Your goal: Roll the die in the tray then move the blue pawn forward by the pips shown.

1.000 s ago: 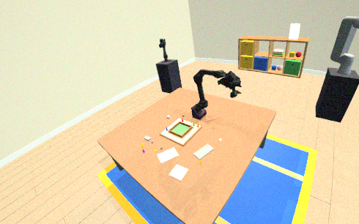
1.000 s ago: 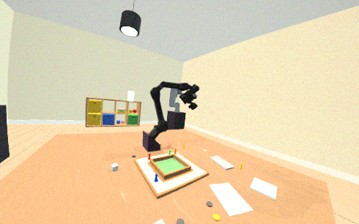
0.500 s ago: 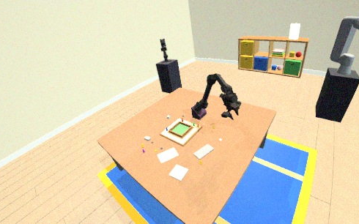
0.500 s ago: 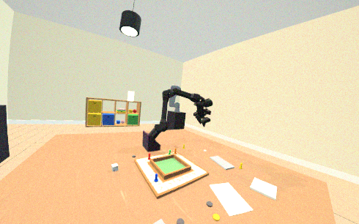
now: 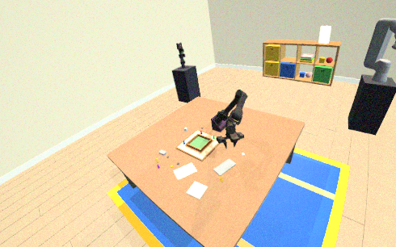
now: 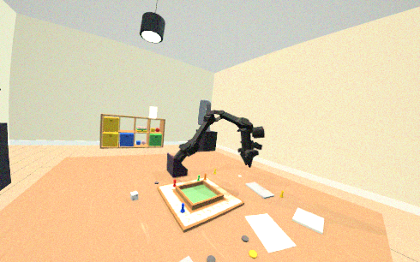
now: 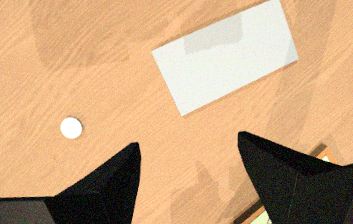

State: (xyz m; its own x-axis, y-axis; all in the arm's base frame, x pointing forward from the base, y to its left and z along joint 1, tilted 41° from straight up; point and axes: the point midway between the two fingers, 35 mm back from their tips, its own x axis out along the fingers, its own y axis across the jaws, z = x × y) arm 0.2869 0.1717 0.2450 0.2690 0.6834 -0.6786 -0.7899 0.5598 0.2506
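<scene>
Now: the white die 550 mm to the right of my gripper tip, 130 mm behind it and 90 mm below it. From my gripper tip the other things lie so: orange pawn 190 mm to the right, 140 mm behind, 80 mm below; then grey slab 100 mm below, 90 mm ahead; then green pawn 240 mm to the right, 140 mm behind, 80 mm below.
</scene>
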